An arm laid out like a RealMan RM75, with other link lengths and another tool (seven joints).
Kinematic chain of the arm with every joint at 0, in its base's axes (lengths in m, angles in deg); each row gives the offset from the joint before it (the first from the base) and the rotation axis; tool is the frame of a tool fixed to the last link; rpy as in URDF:
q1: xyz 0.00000 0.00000 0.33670 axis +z
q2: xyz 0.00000 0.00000 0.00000 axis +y
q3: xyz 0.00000 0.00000 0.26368 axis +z
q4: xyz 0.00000 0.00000 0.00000 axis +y
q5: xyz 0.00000 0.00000 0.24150 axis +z
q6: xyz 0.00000 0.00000 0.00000 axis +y
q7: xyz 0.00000 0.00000 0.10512 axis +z
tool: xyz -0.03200 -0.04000 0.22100 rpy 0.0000 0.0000 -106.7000
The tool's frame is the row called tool.
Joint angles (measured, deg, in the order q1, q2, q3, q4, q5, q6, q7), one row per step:
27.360, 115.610, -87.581, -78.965, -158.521, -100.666, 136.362
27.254, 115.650, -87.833, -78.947, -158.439, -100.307, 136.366
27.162, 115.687, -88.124, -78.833, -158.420, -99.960, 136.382
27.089, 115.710, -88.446, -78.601, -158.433, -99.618, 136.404
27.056, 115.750, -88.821, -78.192, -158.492, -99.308, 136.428
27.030, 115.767, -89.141, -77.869, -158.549, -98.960, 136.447
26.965, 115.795, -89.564, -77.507, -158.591, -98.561, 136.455
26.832, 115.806, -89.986, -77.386, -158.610, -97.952, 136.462
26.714, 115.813, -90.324, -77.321, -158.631, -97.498, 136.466
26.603, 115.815, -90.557, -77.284, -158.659, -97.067, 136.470
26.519, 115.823, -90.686, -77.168, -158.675, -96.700, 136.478
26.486, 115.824, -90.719, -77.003, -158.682, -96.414, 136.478
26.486, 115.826, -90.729, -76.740, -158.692, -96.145, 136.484
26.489, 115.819, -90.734, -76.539, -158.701, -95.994, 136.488
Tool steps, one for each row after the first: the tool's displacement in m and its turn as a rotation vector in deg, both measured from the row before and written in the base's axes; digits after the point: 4 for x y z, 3 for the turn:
-0.0004, 0.0004, -0.0015, 0.001, 0.092, 0.224
0.0003, 0.0000, -0.0015, -0.049, -0.005, 0.155
0.0010, -0.0004, -0.0015, -0.105, -0.081, 0.075
0.0017, -0.0011, -0.0018, -0.234, -0.171, -0.041
0.0013, -0.0003, -0.0014, -0.123, -0.143, 0.050
0.0016, -0.0008, -0.0019, -0.203, -0.156, 0.063
0.0005, 0.0010, -0.0016, 0.036, -0.049, 0.354
0.0004, 0.0007, -0.0012, 0.018, -0.047, 0.280
0.0003, 0.0010, -0.0008, 0.101, -0.014, 0.252
0.0006, 0.0007, -0.0007, 0.107, 0.012, 0.115
0.0006, 0.0006, -0.0004, 0.106, 0.022, 0.030
0.0010, 0.0003, -0.0005, 0.080, 0.004, -0.051
0.0009, 0.0000, -0.0002, 0.030, -0.019, -0.074

